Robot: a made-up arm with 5 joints.
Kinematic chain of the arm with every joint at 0, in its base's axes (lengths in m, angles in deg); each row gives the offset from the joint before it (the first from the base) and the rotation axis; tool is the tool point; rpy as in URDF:
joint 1: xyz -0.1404 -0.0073 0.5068 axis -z
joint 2: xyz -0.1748 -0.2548 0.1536 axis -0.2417 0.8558 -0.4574
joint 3: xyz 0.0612 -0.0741 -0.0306 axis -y
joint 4: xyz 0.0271 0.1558 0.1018 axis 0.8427 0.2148 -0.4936
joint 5: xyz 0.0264 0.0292 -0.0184 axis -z
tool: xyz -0.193 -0.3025 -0.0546 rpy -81.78 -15.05 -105
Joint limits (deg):
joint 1: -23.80..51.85
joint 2: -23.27..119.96
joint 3: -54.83..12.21
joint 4: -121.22..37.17
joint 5: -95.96..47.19
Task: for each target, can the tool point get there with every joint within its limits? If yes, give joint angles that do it. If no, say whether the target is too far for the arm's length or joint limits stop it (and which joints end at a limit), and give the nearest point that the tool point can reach.
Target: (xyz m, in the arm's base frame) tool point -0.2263 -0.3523 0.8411
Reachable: yes | joints -12.32 59.28 -45.50 9.71 9.94
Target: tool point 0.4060 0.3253 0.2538
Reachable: no: joint limits stop it (at a limit: joint 1, joint 3) | nearest point 0.1335 0.0392 0.4366 | short by 0.435 m
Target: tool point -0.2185 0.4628 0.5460
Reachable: no: joint limits stop it (at a limit: joint 1, joint 2, joint 3, joint 4) | nearest point -0.1017 0.1836 0.5779 | short by 0.304 m
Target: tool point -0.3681 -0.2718 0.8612
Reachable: yes | joints 6.98 61.20 -22.53 -12.52 25.53
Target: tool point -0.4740 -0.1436 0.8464
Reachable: yes | joints 26.35 83.45 -1.52 2.69 11.63
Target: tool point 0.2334 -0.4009 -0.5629
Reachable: no: too far | nearest point -0.0302 -0.3383 0.1578 | short by 0.770 m
